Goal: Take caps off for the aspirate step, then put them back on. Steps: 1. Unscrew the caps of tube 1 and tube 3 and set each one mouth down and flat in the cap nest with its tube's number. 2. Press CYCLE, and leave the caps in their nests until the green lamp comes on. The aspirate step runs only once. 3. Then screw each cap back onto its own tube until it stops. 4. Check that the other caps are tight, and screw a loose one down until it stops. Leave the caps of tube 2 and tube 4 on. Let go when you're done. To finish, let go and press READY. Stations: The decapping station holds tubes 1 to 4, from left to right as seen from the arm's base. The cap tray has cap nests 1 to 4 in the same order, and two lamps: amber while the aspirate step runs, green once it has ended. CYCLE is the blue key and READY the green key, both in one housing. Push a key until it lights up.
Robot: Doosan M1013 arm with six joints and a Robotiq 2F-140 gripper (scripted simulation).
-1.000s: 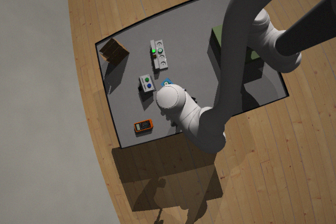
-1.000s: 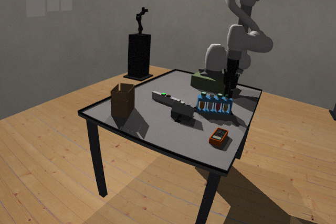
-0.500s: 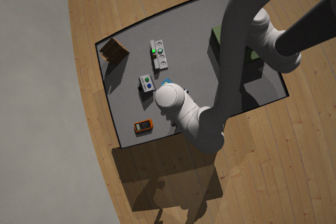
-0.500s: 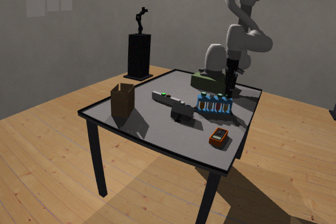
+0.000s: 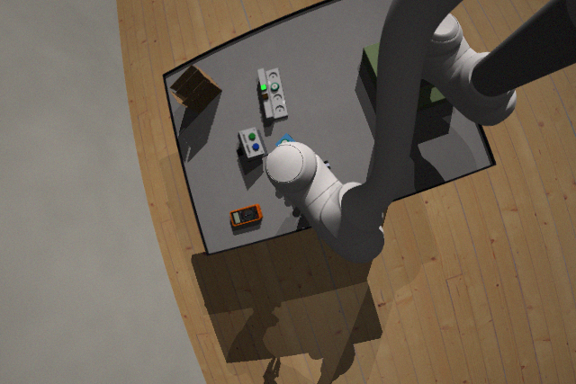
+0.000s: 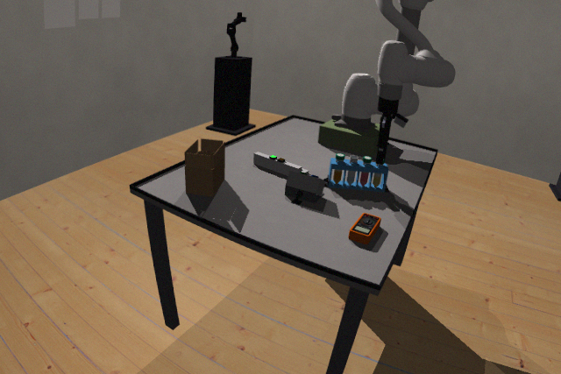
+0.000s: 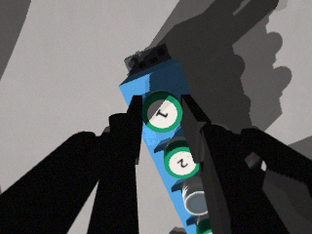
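My hand is 30 mm above the cap 1. The rest, counted from my hand: cap 2: 50 mm to the right, 30 mm below, 20 mm ahead; key housing: 220 mm to the right, 200 mm ahead, 90 mm below; blue key: 190 mm to the right, 180 mm ahead, 80 mm below.
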